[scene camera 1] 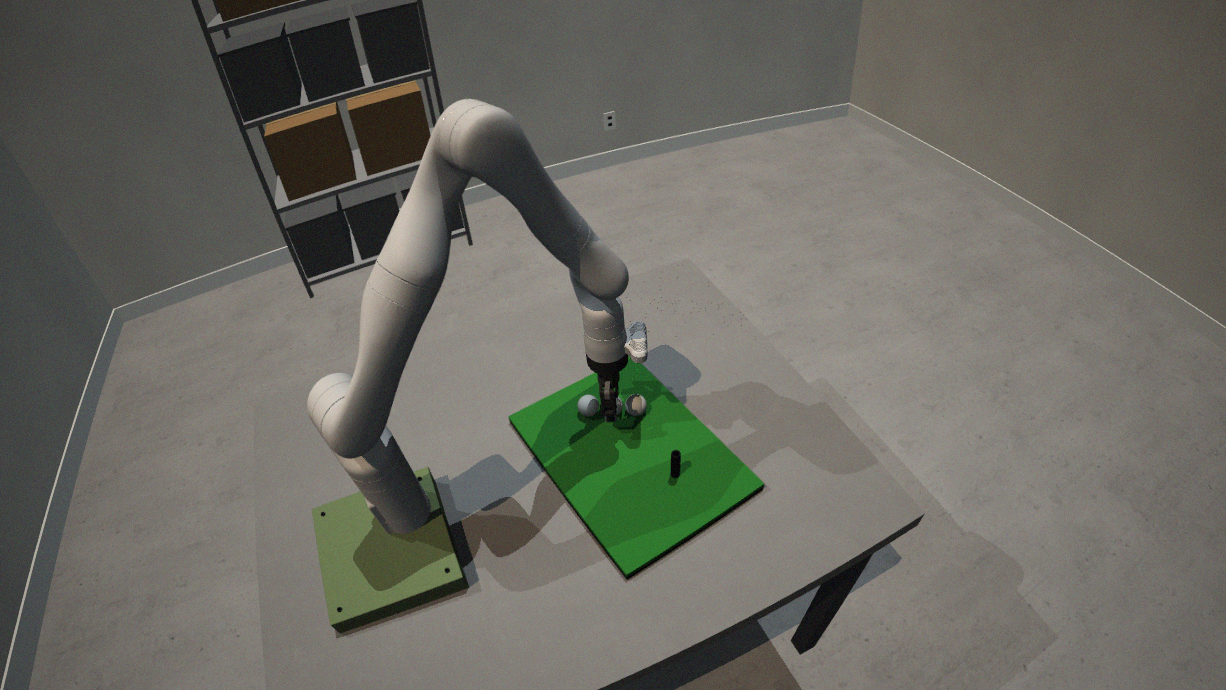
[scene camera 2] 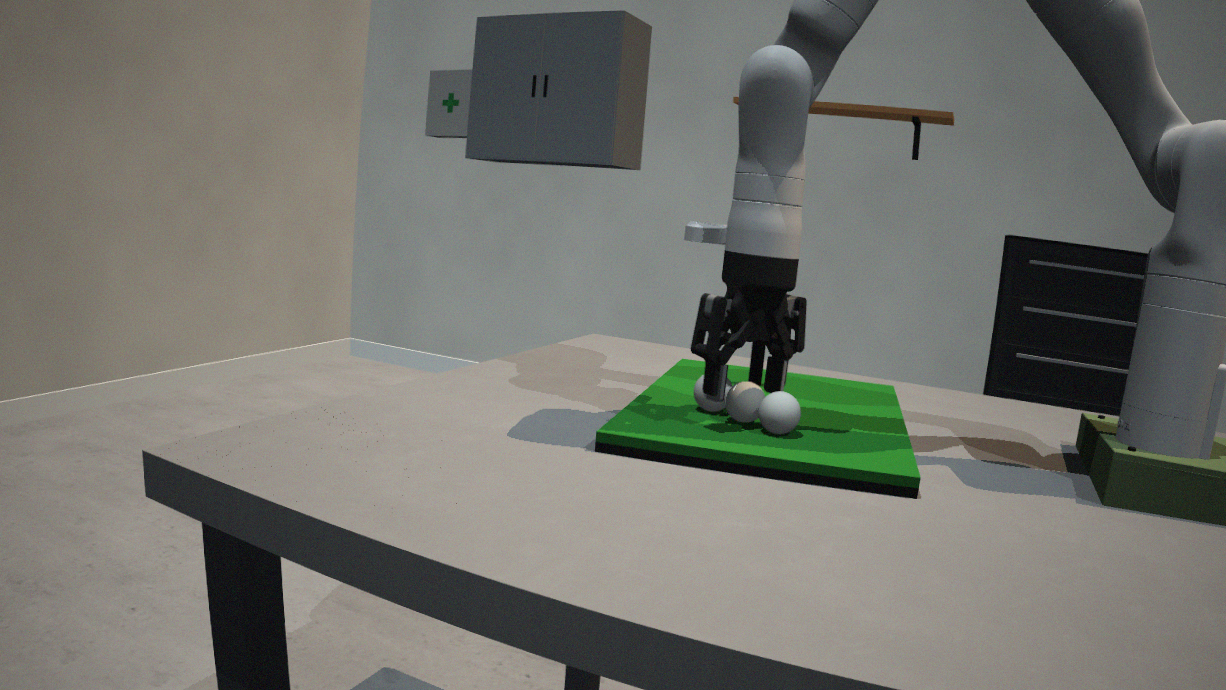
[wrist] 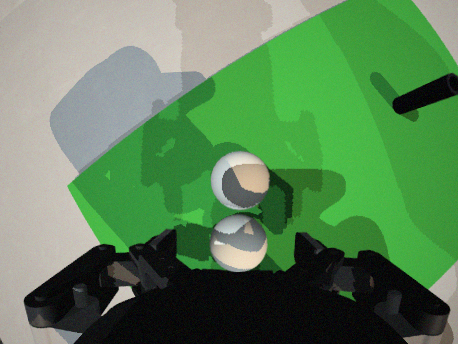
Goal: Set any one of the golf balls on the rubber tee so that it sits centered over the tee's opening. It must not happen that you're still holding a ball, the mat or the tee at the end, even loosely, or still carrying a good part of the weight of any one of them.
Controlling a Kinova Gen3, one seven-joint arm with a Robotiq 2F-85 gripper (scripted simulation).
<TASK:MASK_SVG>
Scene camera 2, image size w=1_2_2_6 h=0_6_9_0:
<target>my gripper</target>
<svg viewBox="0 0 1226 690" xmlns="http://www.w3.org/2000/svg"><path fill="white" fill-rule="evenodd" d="M725 250L722 280L727 285L726 295L721 297L704 293L701 296L691 344L691 352L705 360L704 397L714 402L722 402L724 400L728 365L725 364L729 361L735 350L741 348L746 341L755 342L757 340L764 341L769 353L772 355L767 360L764 390L769 393L784 391L789 359L796 352L802 352L805 346L807 300L803 297L787 294L787 292L795 289L799 259L757 256ZM791 329L794 329L795 331L795 340L791 339Z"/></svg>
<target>golf ball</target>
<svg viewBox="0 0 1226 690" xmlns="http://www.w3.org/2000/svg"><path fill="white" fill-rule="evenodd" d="M742 381L734 384L728 390L725 396L725 408L734 420L749 423L759 418L758 409L761 401L765 398L765 394L757 384Z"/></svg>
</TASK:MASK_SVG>
